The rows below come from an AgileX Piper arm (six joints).
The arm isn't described. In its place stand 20 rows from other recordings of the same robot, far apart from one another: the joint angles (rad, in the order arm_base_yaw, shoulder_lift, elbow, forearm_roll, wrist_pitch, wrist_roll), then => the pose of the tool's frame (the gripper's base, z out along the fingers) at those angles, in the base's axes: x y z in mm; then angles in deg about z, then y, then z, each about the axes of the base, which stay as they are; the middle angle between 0 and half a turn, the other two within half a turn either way.
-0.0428 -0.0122 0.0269 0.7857 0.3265 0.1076 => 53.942 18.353 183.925 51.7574 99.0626 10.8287
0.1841 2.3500 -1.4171 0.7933 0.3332 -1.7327 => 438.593 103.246 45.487 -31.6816 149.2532 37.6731
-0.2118 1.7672 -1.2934 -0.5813 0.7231 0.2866 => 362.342 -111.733 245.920 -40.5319 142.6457 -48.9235
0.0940 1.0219 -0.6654 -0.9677 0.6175 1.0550 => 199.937 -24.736 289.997 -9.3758 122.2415 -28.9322
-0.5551 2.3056 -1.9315 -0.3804 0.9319 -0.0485 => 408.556 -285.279 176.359 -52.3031 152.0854 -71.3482
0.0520 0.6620 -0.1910 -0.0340 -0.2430 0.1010 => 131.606 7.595 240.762 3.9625 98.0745 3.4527
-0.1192 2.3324 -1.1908 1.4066 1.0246 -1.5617 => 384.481 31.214 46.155 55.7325 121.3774 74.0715
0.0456 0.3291 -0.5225 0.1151 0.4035 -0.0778 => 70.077 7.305 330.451 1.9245 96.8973 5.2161
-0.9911 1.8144 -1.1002 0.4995 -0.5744 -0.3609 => 204.156 -355.050 248.758 2.2822 96.1037 -71.9587
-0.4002 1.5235 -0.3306 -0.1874 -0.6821 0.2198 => 224.642 -83.425 154.802 7.3214 114.5818 -15.5089
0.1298 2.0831 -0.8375 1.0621 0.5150 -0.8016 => 296.848 78.226 47.995 82.8615 153.3134 80.7380
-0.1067 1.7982 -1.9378 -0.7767 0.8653 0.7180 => 401.780 -91.870 432.354 -6.5457 112.5361 -41.4043
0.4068 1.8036 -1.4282 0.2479 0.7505 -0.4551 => 357.741 170.708 262.083 -0.2417 147.3258 41.3656
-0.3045 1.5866 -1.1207 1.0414 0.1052 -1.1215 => 352.100 -102.011 294.537 -2.3355 114.6414 -11.7240
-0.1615 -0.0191 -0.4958 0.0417 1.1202 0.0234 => -9.190 4.957 271.346 3.6062 119.6422 -6.7786
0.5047 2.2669 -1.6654 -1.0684 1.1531 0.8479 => 431.141 154.889 157.699 -61.5405 125.6438 -51.4009
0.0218 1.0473 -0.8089 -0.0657 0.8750 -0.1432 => 190.692 -0.429 293.165 -15.3642 148.6161 -4.3038
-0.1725 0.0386 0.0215 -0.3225 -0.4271 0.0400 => 52.478 2.984 239.240 -18.1127 65.3295 -1.5767
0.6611 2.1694 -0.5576 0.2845 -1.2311 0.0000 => 258.083 170.245 58.586 0.7763 106.9209 21.8200
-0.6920 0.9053 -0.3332 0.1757 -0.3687 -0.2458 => 133.589 -118.151 260.558 -5.1207 96.9408 -43.2873
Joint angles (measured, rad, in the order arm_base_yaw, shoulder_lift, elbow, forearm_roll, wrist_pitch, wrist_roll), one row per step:
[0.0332 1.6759 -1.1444 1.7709 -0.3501 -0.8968]
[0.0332 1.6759 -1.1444 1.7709 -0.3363 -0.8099]
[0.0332 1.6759 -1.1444 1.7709 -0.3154 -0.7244]
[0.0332 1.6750 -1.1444 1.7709 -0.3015 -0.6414]
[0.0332 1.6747 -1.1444 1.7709 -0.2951 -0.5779]
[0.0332 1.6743 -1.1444 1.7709 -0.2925 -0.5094]
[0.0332 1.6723 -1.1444 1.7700 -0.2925 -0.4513]
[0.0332 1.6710 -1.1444 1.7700 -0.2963 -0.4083]
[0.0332 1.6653 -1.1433 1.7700 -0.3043 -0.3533]
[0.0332 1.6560 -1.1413 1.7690 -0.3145 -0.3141]
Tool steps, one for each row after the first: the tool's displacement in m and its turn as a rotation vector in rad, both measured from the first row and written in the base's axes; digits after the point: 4 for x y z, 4 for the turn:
[0.0004 0.0012 0.0000 0.0782 -0.0288 -0.0282]
[0.0011 0.0030 0.0001 0.1589 -0.0568 -0.0495]
[0.0014 0.0042 0.0005 0.2348 -0.0829 -0.0758]
[0.0015 0.0047 0.0006 0.2910 -0.1015 -0.0997]
[0.0015 0.0049 0.0008 0.3498 -0.1213 -0.1294]
[0.0012 0.0049 0.0016 0.3979 -0.1396 -0.1557]
[0.0009 0.0046 0.0020 0.4322 -0.1531 -0.1788]
[-0.0003 0.0039 0.0038 0.4750 -0.1737 -0.2104]
[-0.0022 0.0029 0.0067 0.5029 -0.1930 -0.2352]

